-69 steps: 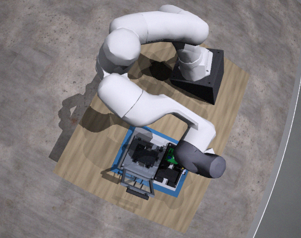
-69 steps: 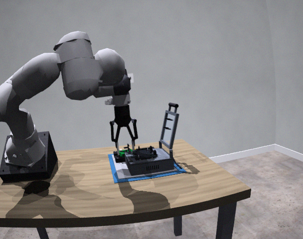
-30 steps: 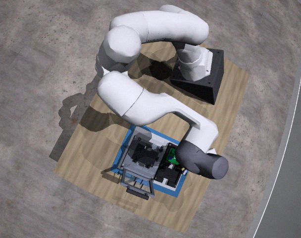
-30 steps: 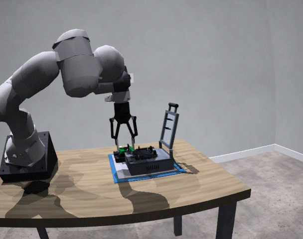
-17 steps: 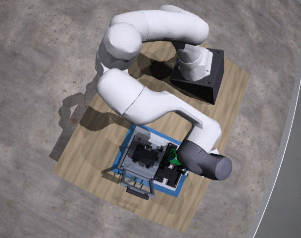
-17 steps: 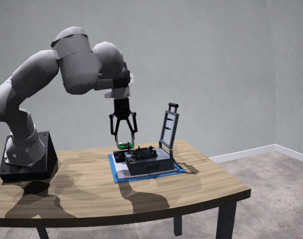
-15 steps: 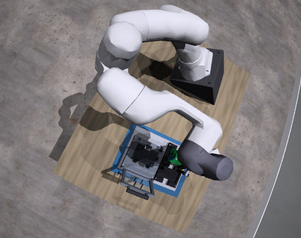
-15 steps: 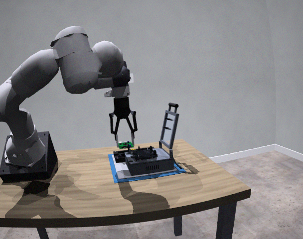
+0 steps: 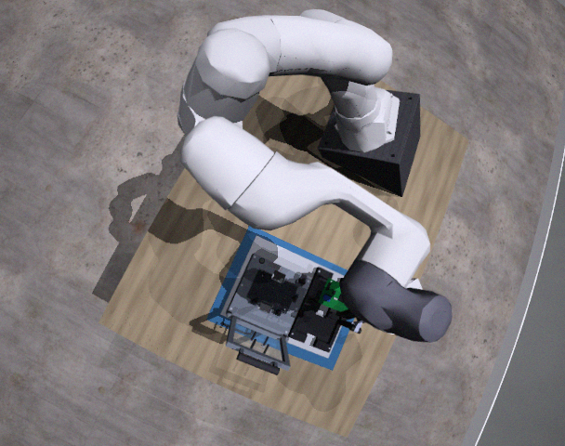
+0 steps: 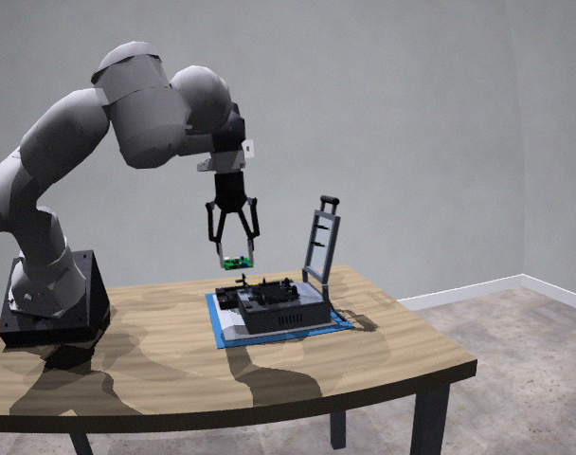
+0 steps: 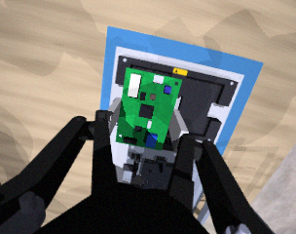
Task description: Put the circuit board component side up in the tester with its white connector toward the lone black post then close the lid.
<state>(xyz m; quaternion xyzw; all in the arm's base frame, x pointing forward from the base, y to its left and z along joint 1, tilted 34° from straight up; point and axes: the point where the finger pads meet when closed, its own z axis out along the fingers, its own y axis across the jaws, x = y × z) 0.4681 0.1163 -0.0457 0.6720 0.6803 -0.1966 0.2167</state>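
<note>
Right now the tester is 90 mm ahead of my hand, 130 mm to the right of it and 20 mm below it. Round my hand: tester lid (180 mm ahead, 170 mm to the right, 50 mm above); green circuit board (20 mm below).
</note>
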